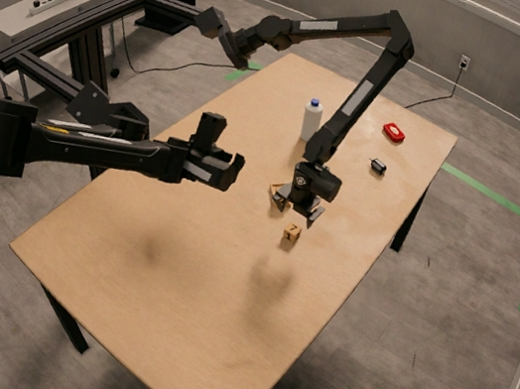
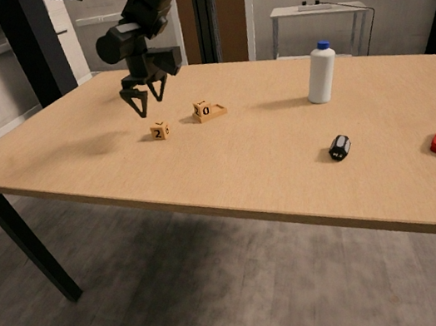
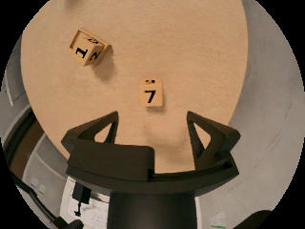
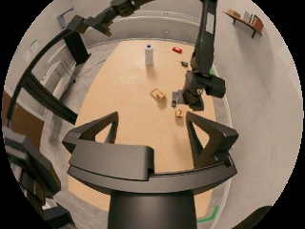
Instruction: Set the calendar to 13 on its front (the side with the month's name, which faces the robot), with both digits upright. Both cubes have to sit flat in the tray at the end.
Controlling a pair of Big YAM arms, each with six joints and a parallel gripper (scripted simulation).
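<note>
Right now my left hand is 100 mm past the wooden digit cube, 110 mm to the right of it and 60 mm above it. Round my left hand: wooden cube: 70 mm below; black object: 110 mm ahead, 460 mm to the left, 80 mm below; wooden tray: 110 mm behind, 130 mm to the left, 80 mm below.
</note>
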